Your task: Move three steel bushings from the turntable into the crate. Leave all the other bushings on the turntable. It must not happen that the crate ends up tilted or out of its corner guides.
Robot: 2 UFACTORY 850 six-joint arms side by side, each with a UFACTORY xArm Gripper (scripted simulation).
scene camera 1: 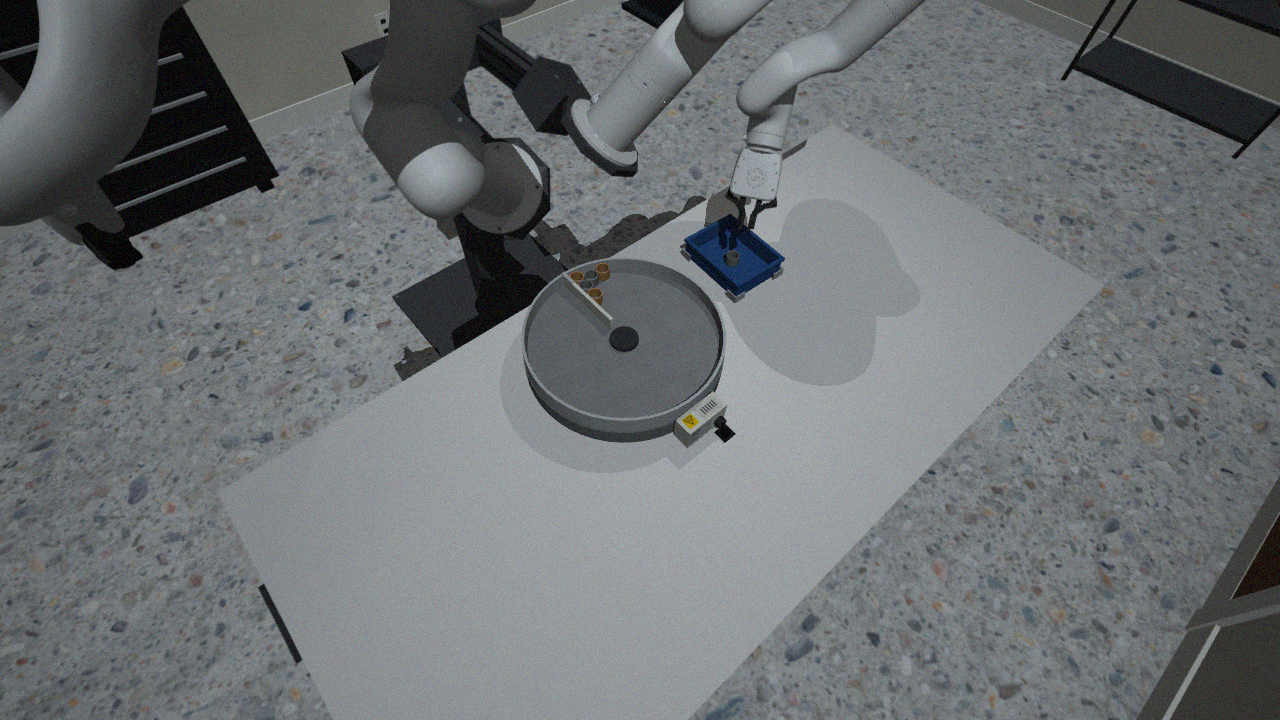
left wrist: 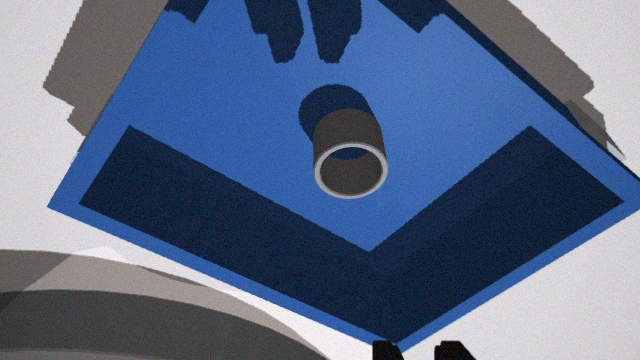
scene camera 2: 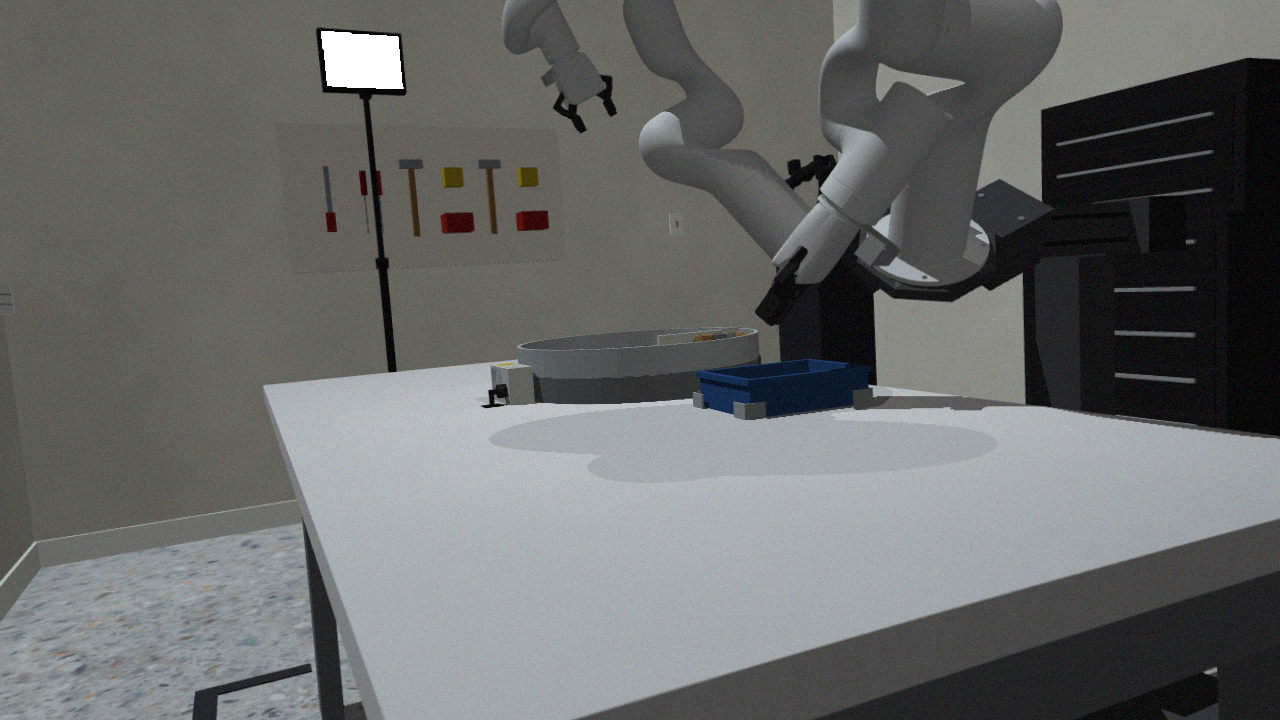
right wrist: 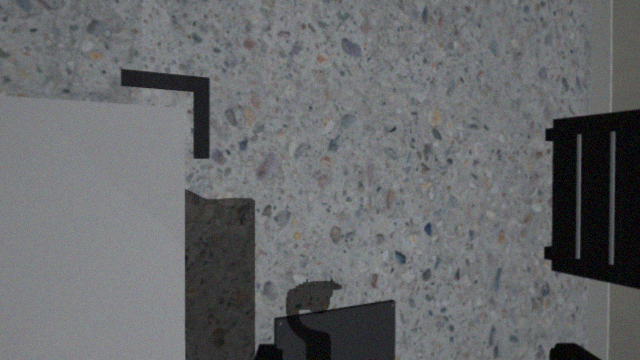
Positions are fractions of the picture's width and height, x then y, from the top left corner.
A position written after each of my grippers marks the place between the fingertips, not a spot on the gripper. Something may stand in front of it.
Observation:
I see my right gripper (scene camera 1: 0.08, 0.32), a blue crate (scene camera 2: 0.62, 0.55) and a steel bushing (left wrist: 0.54, 0.50).
The blue crate is seen too in scene camera 1 (scene camera 1: 0.59, 0.36) and in the left wrist view (left wrist: 0.34, 0.48). The right wrist view misses the blue crate: it is out of frame.

